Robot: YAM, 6 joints.
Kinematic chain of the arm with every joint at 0, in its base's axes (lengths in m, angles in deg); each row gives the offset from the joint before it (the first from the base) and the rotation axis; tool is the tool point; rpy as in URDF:
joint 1: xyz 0 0 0.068 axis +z
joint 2: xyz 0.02 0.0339 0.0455 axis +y
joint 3: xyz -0.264 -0.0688 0 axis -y
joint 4: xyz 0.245 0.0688 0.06 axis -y
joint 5: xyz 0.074 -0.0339 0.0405 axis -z
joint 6: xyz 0.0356 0 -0.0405 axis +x
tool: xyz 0 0 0 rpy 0 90 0
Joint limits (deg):
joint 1: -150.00..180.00
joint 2: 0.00..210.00
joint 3: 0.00..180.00
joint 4: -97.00..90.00
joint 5: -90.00..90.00
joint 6: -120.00..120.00
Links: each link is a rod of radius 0.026 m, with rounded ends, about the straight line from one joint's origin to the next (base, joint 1, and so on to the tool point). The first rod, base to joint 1, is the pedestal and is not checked.
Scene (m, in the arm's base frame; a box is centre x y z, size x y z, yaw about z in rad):
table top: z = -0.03
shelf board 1: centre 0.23 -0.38 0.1 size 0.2 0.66 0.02 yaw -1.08
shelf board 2: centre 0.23 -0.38 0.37 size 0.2 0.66 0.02 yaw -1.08
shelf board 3: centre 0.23 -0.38 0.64 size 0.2 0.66 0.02 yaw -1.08
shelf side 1: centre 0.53 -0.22 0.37 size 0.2 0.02 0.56 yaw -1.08
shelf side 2: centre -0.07 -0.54 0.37 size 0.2 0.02 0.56 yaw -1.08
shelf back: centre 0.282 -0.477 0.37 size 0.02 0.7 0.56 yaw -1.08
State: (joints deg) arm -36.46 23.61 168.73 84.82 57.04 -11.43
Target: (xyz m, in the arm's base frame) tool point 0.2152 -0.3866 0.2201
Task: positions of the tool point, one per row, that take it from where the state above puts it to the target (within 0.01 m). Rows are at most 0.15 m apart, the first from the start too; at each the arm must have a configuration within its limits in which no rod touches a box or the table.
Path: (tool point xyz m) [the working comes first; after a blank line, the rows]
Joints at the target: -56.71 119.81 70.27 65.88 65.10 -11.43
Straight joint move there: touches shelf board 2.

1: -0.3966 0.2717 0.3669
2: -0.3313 0.2341 0.4783
3: -0.2459 0.1735 0.5612
4: -0.1507 0.0959 0.6070
5: -0.0566 0.0099 0.6121
6: 0.0260 -0.0743 0.5776
7: 0.0889 -0.1466 0.5097
8: 0.1268 -0.1981 0.4187
9: 0.1383 -0.2229 0.3175
10: 0.1253 -0.2184 0.2201
11: 0.1512 -0.2606 0.2295
12: 0.1752 -0.3033 0.2325
13: 0.1967 -0.3456 0.2293
14: 0.2152 -0.3866 0.2201

